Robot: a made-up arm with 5 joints.
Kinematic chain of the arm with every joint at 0, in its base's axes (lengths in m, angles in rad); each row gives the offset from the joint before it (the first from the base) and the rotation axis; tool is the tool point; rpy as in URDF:
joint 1: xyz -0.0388 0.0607 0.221 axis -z
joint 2: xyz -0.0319 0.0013 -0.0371 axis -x
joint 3: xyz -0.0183 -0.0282 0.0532 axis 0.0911 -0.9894 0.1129
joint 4: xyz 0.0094 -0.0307 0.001 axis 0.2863 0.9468 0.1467
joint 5: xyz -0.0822 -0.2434 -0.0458 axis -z
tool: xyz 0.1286 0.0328 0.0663 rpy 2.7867 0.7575 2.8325
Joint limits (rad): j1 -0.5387..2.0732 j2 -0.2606..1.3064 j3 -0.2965..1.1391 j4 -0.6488..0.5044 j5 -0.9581..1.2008
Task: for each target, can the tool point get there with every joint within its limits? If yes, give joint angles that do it. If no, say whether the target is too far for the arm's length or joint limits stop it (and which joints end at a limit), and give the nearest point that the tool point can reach.
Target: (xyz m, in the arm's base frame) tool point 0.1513 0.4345 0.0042
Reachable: no: joint limits stop it (at a limit: joint 1, joint 2, joint 4, joint 5) | nearest point -0.1498 0.2234 0.1759 | short by 0.406 m
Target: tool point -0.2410 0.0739 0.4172
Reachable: yes | joints 1.4737 0.4355 -0.0515 -0.5549 0.1295
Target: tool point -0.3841 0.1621 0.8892
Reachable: no: too far | nearest point -0.2260 0.1157 0.5677 | short by 0.361 m
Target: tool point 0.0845 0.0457 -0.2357
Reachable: no: joint limits stop it (at a limit: joint 1, joint 2, joint 3, joint 4) | nearest point 0.0996 -0.1724 0.1156 | short by 0.414 m
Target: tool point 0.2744 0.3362 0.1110
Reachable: no: joint limits stop it (at a limit: joint 2, joint 3, joint 4, joint 5) | nearest point 0.0391 0.1293 0.3685 | short by 0.406 m
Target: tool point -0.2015 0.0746 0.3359
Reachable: yes | joints 1.4514 0.4000 0.8267 -0.0193 -0.5438
